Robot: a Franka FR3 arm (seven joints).
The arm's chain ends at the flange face. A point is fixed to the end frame.
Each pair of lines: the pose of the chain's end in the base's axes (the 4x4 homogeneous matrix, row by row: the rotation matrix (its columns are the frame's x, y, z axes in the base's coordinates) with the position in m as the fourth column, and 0 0 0 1 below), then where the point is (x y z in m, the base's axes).
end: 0.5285 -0.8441 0.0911 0.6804; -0.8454 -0.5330 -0.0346 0.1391; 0.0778 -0.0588 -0.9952 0.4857; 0 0 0 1
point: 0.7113 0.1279 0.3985
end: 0.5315 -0.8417 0.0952 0.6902; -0.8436 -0.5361 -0.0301 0.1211; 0.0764 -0.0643 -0.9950 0.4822; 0 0 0 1
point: 0.7215 0.1104 0.3951
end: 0.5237 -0.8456 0.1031 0.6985; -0.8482 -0.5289 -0.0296 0.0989; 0.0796 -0.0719 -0.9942 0.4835; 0 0 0 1
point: 0.7304 0.0881 0.3966
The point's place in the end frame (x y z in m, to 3 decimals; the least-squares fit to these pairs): 0.019 -0.015 0.090
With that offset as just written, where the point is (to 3 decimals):
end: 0.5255 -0.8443 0.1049 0.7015; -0.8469 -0.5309 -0.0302 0.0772; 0.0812 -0.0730 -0.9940 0.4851; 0 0 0 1
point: 0.734 0.066 0.398
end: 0.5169 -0.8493 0.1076 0.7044; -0.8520 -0.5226 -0.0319 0.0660; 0.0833 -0.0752 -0.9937 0.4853; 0 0 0 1
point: 0.737 0.055 0.399
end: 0.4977 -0.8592 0.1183 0.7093; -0.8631 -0.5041 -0.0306 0.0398; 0.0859 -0.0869 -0.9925 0.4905; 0 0 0 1
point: 0.742 0.028 0.404
